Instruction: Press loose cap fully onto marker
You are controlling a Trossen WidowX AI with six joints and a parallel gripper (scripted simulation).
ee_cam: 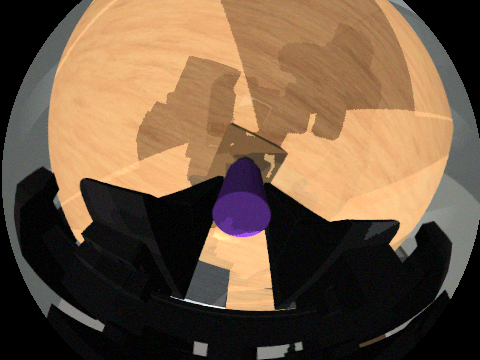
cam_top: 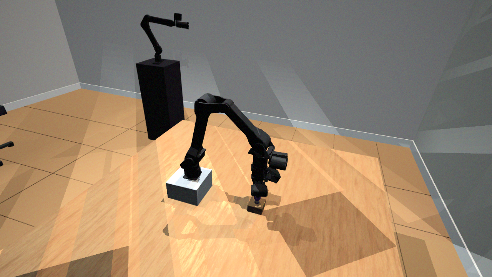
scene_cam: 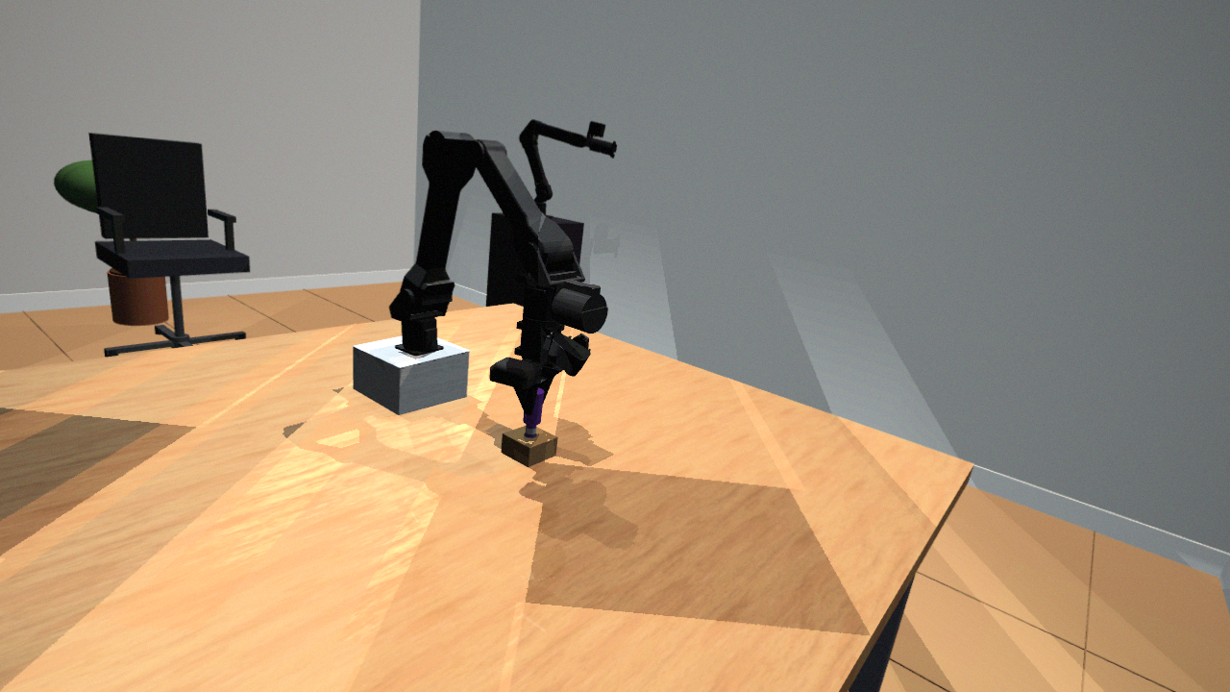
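My gripper tip is now 1 cm below the purple cap.
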